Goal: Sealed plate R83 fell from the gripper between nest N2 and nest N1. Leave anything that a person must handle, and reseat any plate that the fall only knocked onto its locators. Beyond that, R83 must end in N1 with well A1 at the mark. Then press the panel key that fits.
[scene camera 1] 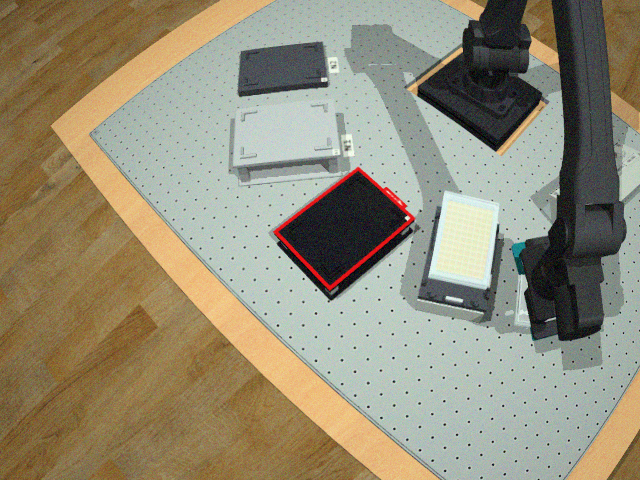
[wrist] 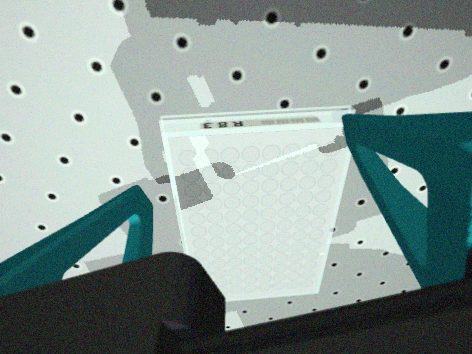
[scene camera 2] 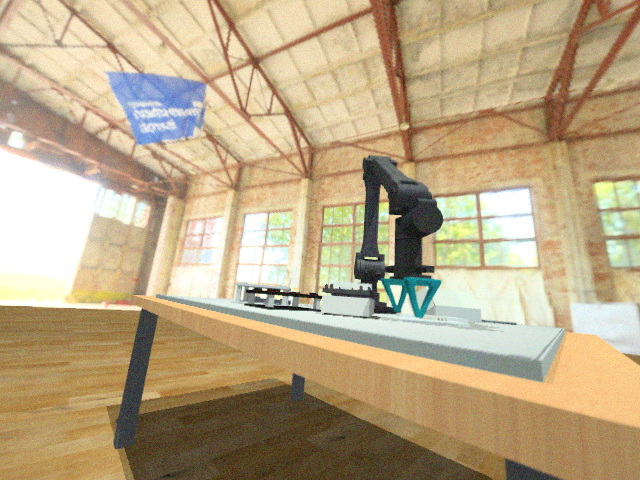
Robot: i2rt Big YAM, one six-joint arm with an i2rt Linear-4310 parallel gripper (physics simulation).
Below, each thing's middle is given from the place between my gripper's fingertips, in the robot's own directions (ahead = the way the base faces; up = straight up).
My gripper is now 10 mm short of the lid (scene camera 1: 464, 248), 130 mm to the left of it and 60 mm below it. Round my hand: black plate with red outline (scene camera 1: 345, 225) 80 mm ahead, 290 mm to the right, 20 mm above.
